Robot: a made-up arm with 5 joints.
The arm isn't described. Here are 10 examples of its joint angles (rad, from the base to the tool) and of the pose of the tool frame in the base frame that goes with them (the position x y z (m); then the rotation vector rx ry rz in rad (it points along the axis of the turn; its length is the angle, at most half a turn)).
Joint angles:
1: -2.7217 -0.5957 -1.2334 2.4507 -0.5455
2: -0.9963 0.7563 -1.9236 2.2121 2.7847
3: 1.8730 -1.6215 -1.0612 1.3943 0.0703
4: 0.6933 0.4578 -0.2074 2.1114 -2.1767
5: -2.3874 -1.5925 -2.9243 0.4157 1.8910
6: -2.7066 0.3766 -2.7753 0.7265 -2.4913
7: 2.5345 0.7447 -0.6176 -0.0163 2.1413
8: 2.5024 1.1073 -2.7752 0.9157 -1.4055
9: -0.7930 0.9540 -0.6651 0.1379 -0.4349
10: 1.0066 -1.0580 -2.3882 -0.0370 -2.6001
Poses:
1: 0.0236 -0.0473 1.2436 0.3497 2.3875 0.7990
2: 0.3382 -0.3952 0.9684 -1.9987 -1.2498 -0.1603
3: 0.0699 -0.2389 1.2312 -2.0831 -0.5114 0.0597
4: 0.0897 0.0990 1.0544 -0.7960 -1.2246 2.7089
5: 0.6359 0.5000 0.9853 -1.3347 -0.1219 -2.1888
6: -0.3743 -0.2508 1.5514 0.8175 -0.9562 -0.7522
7: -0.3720 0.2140 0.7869 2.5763 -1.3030 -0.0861
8: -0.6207 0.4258 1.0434 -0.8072 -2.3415 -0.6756
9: 0.3529 -0.2938 0.6861 1.9118 -2.0488 -0.9774
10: -0.3162 -0.4663 1.4660 -0.1958 -0.8648 2.7586
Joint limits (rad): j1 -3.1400..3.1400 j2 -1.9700..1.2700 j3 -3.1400..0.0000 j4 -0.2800..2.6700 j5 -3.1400..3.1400
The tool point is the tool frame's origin. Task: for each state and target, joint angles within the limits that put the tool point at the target. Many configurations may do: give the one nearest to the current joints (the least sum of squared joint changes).
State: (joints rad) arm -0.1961 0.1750 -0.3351 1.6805 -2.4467
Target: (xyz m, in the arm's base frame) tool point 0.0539 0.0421 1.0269
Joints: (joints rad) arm 0.1498 0.0377 -0.0386 1.6208 -2.4899
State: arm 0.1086 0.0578 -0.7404 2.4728 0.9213
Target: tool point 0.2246 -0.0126 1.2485
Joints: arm -0.1886 -0.1795 -1.4808 2.3488 0.9189
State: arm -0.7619 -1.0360 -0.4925 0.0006 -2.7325
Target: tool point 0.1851 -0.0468 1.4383
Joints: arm -0.5464 -0.6822 -0.8362 -0.0943 -2.7264
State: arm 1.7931 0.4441 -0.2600 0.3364 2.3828
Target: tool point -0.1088 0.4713 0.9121
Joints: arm 1.7569 0.5046 -0.7578 0.1290 2.3955
